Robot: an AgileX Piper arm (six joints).
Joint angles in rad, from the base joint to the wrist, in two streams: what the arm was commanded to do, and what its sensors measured. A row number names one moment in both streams.
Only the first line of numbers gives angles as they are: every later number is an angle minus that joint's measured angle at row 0.
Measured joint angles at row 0:
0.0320 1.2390 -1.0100 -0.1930 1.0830 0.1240
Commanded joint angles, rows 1 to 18:
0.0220 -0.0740 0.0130 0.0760 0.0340 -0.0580
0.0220 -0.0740 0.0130 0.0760 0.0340 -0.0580
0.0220 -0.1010 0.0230 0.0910 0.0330 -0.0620
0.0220 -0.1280 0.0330 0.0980 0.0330 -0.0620
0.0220 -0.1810 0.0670 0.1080 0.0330 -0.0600
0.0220 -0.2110 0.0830 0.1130 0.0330 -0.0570
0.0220 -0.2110 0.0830 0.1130 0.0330 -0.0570
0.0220 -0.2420 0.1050 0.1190 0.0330 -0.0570
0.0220 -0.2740 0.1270 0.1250 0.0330 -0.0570
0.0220 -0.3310 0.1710 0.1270 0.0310 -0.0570
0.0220 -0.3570 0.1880 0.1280 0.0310 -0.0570
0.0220 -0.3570 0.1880 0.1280 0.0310 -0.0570
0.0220 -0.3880 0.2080 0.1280 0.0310 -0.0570
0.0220 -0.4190 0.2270 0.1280 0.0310 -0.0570
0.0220 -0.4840 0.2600 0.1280 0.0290 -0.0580
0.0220 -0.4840 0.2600 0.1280 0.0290 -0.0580
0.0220 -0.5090 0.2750 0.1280 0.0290 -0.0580
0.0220 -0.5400 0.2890 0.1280 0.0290 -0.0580
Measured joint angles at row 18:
0.0210 -0.4710 0.2510 0.1250 0.0310 -0.0510
